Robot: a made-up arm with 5 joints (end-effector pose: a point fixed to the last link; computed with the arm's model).
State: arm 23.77 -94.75 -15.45 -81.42 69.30
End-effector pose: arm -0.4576 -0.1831 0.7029 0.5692 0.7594 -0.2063 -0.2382
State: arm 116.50 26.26 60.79 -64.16 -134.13
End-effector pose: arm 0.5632 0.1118 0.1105 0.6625 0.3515 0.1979 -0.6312
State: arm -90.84 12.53 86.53 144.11 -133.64
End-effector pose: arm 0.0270 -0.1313 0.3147 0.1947 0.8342 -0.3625 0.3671
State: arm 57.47 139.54 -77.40 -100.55 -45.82
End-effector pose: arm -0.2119 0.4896 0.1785 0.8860 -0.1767 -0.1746 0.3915
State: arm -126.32 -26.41 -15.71 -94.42 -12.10
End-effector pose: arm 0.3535 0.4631 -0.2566 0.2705 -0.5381 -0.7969 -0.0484
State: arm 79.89 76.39 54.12 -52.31 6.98
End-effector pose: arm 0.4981 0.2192 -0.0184 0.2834 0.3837 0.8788 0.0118
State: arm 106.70 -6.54 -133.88 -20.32 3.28
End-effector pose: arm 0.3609 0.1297 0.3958 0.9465 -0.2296 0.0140 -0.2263
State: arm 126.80 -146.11 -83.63 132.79 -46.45
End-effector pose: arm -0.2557 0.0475 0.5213 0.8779 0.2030 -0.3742 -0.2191
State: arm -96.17 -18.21 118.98 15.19 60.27
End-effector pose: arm 0.2354 0.1985 0.5413 0.8017 0.0335 0.4903 0.3403
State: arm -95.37 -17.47 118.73 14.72 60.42
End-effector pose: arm 0.2382 0.1941 0.5444 0.8042 0.0416 0.4897 0.3343
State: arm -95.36 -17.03 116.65 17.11 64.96
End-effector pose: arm 0.2318 0.2075 0.5447 0.7859 0.0043 0.5159 0.3410
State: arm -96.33 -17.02 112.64 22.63 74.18
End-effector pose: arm 0.2137 0.2420 0.5373 0.7380 -0.0850 0.5690 0.3526
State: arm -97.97 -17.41 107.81 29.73 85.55
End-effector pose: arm 0.1868 0.2861 0.5174 0.6635 -0.2019 0.6287 0.3517
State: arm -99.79 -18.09 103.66 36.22 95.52
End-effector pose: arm 0.1585 0.3226 0.4899 0.5837 -0.3075 0.6725 0.3354
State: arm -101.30 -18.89 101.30 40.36 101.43
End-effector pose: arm 0.1380 0.3423 0.4679 0.5277 -0.3733 0.6928 0.3197
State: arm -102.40 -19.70 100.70 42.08 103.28
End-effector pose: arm 0.1280 0.3494 0.4572 0.5041 -0.4008 0.6969 0.3155
